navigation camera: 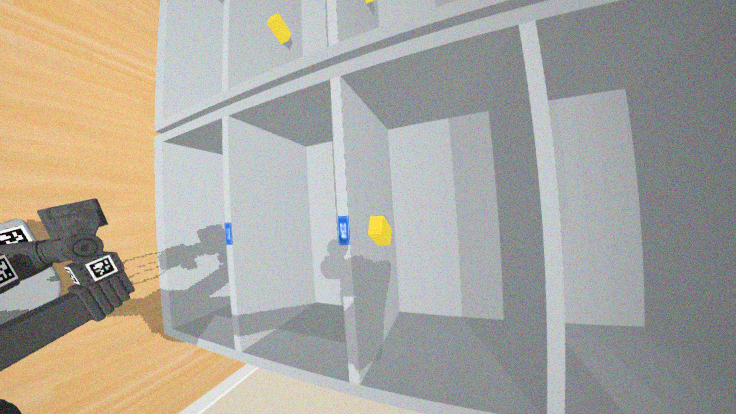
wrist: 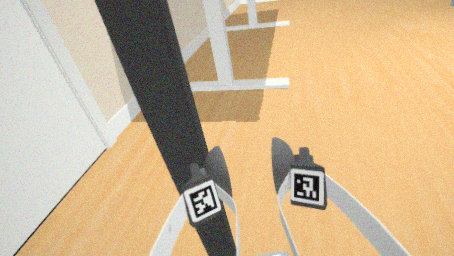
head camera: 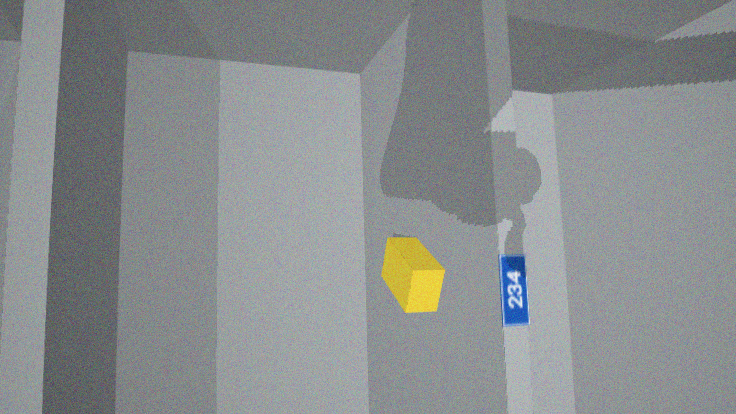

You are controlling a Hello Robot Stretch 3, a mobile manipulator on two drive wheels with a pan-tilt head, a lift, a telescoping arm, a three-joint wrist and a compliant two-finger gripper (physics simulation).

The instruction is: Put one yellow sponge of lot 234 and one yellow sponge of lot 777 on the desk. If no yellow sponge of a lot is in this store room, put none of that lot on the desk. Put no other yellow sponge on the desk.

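Frame: origin at the robot's base, x ahead, y left, z up, level; centimetres.
Seen in the pictures: gripper, between the fingertips: point(wrist: 248, 160).
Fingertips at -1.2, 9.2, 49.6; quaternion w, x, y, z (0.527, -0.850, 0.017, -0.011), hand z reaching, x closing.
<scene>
Offsets run from my fingertips to a thing's middle, as dx, dy, dz. "spot": to the spot under its first point.
A yellow sponge @(-23.7, -76.6, +51.7) point(head camera: 424, 288) point(navigation camera: 379, 230) sits in a rack compartment, beside the divider with the blue label 234 @(-15.3, -59.8, +47.8) point(head camera: 514, 289) point(navigation camera: 343, 230). No lot mark on the sponge can be read. In the navigation view, a second yellow sponge @(+65.6, -114.7, +6.0) point(navigation camera: 279, 28) lies in another section at the top, and a sliver of a third yellow sponge @(spot: +60.9, -115.5, +51.0) point(navigation camera: 369, 1) shows at the top edge. My gripper point(wrist: 248, 160) is open with nothing between its fingertips, over the wooden floor and away from the sponges. The desk top does not show.
The grey rack point(navigation camera: 542, 154) point(head camera: 517, 370) fills much of the navigation view. Another blue label @(spot: -15.2, -59.7, +2.3) point(navigation camera: 228, 233) is too small to read. My wrist point(navigation camera: 84, 247) is left of the rack. In the wrist view, white legs @(spot: +0.8, +108.0, -26.7) point(wrist: 220, 50) stand by the wall, a white door point(wrist: 40, 130) is at left.
</scene>
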